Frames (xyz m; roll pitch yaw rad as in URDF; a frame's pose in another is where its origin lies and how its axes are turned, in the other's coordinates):
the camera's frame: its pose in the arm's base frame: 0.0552 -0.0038 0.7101 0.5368 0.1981 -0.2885
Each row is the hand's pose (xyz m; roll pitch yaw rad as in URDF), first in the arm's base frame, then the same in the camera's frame.
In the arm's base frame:
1: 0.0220 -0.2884 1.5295 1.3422 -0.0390 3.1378
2: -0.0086 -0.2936 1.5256 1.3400 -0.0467 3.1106
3: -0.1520 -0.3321 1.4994 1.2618 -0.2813 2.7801
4: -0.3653 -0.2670 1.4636 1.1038 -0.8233 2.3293
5: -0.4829 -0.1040 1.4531 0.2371 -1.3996 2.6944
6: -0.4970 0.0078 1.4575 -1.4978 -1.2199 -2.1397
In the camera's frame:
1: -0.1131 0.1732 0.8430 1.9107 -0.0142 -2.8178
2: -0.1396 0.1567 0.8421 1.9076 -0.0061 -2.8448
3: -0.2585 0.0640 0.8383 1.7831 -0.0360 3.0384
4: -0.4701 0.0251 0.7696 1.4953 -0.3517 2.4473
5: -0.6240 0.1094 0.6710 1.1266 -0.9076 2.1931
6: -0.6694 0.1957 0.6143 0.4712 -1.2346 2.5737

